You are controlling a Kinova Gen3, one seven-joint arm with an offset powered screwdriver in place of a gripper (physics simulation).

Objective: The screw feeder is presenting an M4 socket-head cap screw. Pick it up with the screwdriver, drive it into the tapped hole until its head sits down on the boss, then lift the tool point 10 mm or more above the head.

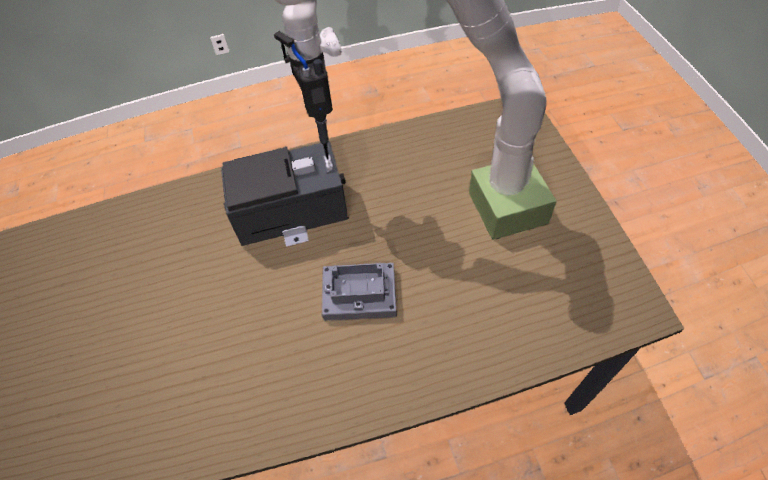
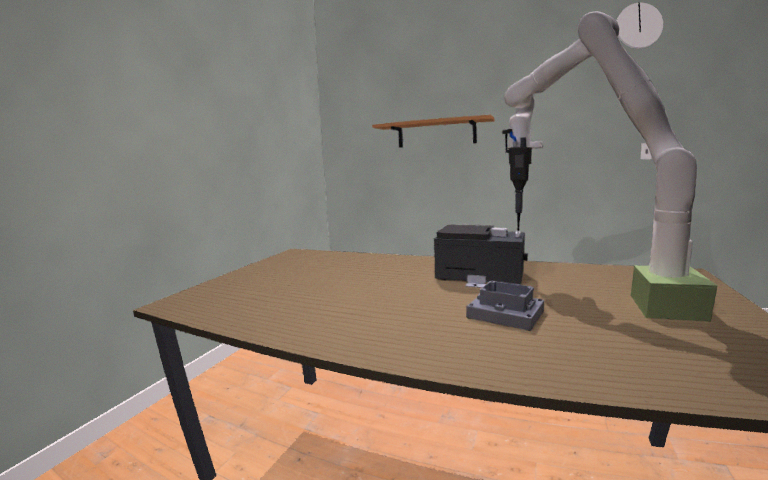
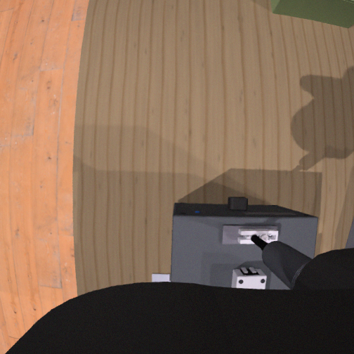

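Observation:
The screw feeder [image 1: 317,202] [image 2: 478,258] [image 3: 200,250] is a dark box with a pale pick-up nest [image 1: 329,164] [image 3: 273,233] on top. My screwdriver [image 1: 327,158] [image 2: 518,229] [image 3: 254,238] points down, with its bit tip at or just above the nest. The cap screw is too small to make out clearly there; whether it sits on the bit cannot be told. The grey housing [image 1: 339,310] [image 2: 495,318] lies on the table in front of the feeder, with small bosses on its base. Which boss has the tapped hole is not clear.
A white block [image 1: 303,165] [image 2: 498,232] [image 3: 249,280] stands on the feeder beside the nest. A raised black cover [image 1: 259,176] [image 2: 464,230] is farther left. A pale bracket [image 1: 295,236] [image 2: 476,279] is at the feeder's front foot. The green arm base [image 1: 523,220] [image 2: 679,300] [image 3: 315,11] stands right.

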